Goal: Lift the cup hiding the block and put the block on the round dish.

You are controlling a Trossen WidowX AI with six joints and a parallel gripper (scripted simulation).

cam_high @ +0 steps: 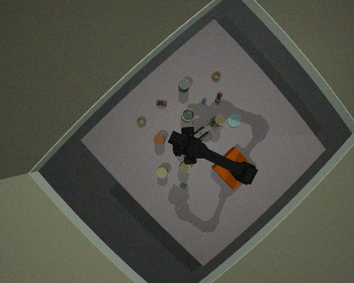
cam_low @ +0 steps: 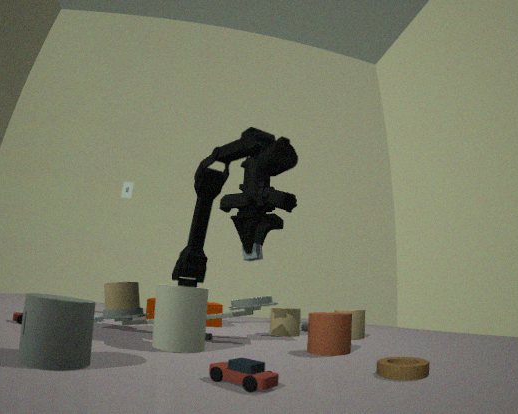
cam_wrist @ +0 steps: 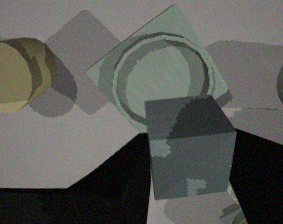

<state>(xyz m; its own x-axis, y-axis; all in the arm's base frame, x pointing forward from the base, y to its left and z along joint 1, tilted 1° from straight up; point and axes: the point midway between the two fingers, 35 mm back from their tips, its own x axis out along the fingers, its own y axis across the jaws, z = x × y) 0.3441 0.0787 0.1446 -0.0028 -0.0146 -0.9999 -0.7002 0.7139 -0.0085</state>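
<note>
Right now the light blue round dish is 16 cm behind my gripper tip, 34 cm to the right of it and 17 cm below it. From my gripper tip the other things lie so: hollow pale cylinder (11 cm ahead, 15 cm to the right, 13 cm below); grey block (1 cm above); orange cylinder (15 cm ahead, 7 cm to the left, 14 cm below).
</note>
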